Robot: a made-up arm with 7 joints. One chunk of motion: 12 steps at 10 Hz.
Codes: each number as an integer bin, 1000 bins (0 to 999) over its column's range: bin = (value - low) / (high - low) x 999, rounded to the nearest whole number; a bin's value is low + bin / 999 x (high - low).
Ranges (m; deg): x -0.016..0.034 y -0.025..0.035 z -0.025..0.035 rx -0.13..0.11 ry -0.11..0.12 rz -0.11..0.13
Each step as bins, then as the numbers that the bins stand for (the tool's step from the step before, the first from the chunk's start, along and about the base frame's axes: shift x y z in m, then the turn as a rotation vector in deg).
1 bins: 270 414 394 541 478 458
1 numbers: -0.00249 -0.00014 -0.00134 0.000 0.000 0.000
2 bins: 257 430 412 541 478 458
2 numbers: -0.00314 0.00083 -0.00026 0.000 0.000 0.000
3 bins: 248 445 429 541 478 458
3 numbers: -0.00359 0.00173 0.00077 0.000 0.000 0.000
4 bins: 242 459 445 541 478 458
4 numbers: -0.00389 0.00257 0.00173 0.000 0.000 0.000
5 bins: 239 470 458 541 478 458
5 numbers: -0.00404 0.00323 0.00251 0.000 0.000 0.000
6 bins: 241 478 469 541 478 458
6 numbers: -0.00394 0.00371 0.00317 0.000 0.000 0.000
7 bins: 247 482 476 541 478 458
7 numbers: -0.00364 0.00395 0.00359 0.000 0.000 0.000
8 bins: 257 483 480 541 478 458
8 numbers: -0.00314 0.00401 0.00383 0.000 0.000 0.000
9 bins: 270 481 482 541 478 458
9 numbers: -0.00249 0.00389 0.00395 0.000 0.000 0.000
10 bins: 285 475 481 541 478 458
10 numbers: -0.00174 0.00353 0.00389 0.000 0.000 0.000
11 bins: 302 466 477 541 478 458
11 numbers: -0.00088 0.00299 0.00365 0.000 0.000 0.000
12 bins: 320 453 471 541 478 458
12 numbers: 0.00002 0.00221 0.00329 0.000 0.000 0.000
